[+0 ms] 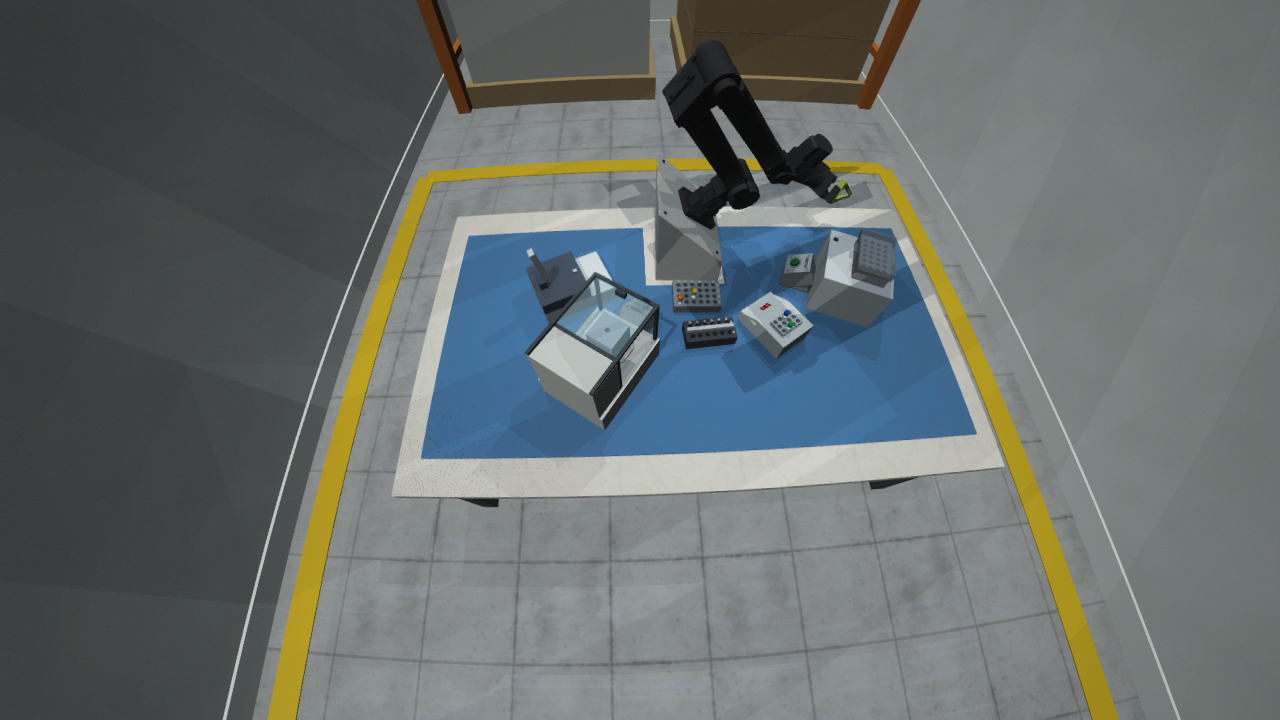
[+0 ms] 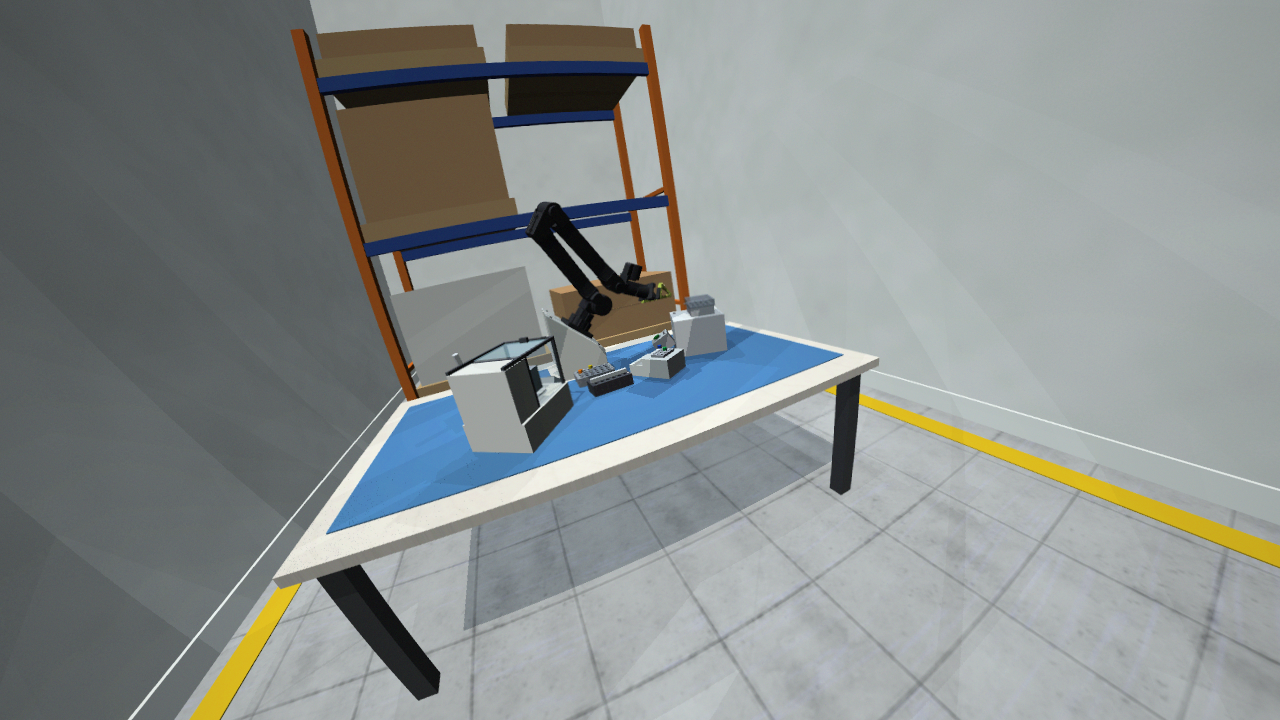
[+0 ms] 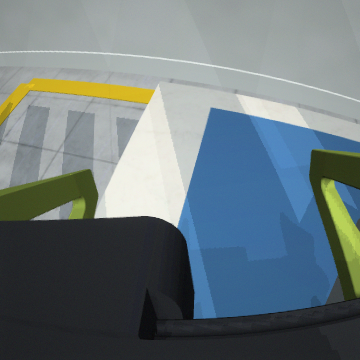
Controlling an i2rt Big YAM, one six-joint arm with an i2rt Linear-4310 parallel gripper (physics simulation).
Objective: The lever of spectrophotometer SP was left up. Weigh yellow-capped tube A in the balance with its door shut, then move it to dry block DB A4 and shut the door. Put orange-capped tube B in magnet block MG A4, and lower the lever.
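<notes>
My gripper [image 1: 841, 189] [image 2: 662, 291] [image 3: 200, 172] is open and empty, raised behind the table's back right. The yellow cap of tube A [image 1: 694, 291] and orange cap of tube B [image 1: 680, 297] show in the grey rack [image 1: 707, 306] in front of the arm base. The black magnet block [image 1: 709, 334] [image 2: 610, 382] lies in front of the rack. The glass-topped balance [image 1: 572, 360] [image 2: 490, 407] stands left; its door state is unclear. A white unit [image 1: 760, 315] [image 2: 657, 365], seemingly the dry block, holds blue and green caps. A dark device [image 1: 556, 279], possibly the spectrophotometer, has an upright lever [image 1: 535, 257].
A large white box [image 1: 850, 295] [image 2: 702, 333] with a grey block [image 1: 874, 255] on top stands at the back right. A small unit with a green button [image 1: 794, 263] is beside it. The arm base [image 1: 684, 246] stands at the back middle. The blue mat [image 1: 760, 411] covers the table.
</notes>
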